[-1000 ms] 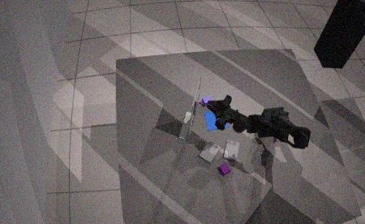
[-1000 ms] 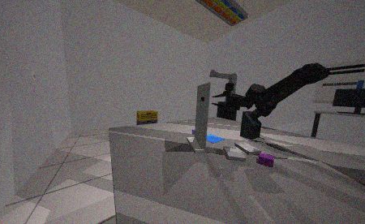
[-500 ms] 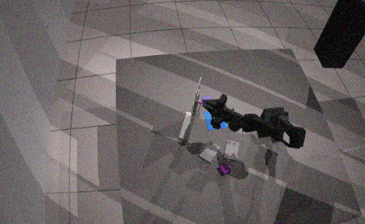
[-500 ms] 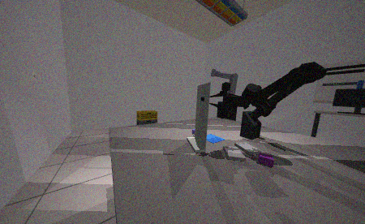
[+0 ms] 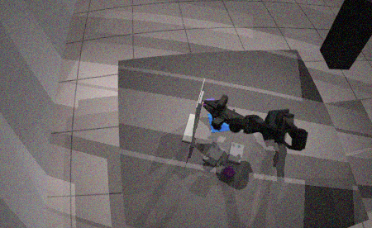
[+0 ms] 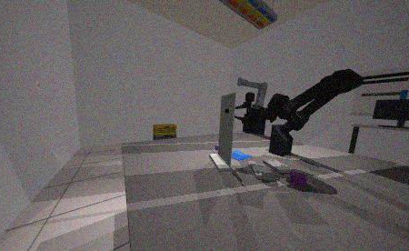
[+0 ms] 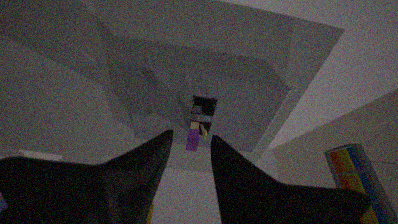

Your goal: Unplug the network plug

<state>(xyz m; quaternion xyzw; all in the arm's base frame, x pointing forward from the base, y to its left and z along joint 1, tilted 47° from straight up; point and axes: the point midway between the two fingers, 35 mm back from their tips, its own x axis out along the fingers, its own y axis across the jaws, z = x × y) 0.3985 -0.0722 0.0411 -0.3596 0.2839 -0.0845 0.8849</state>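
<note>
My gripper tip is 1 cm short of the network plug. Round my gripper tip: upright panel: 10 cm below, 3 cm ahead; blue square: 25 cm below, 12 cm behind, 5 cm to the right.
</note>
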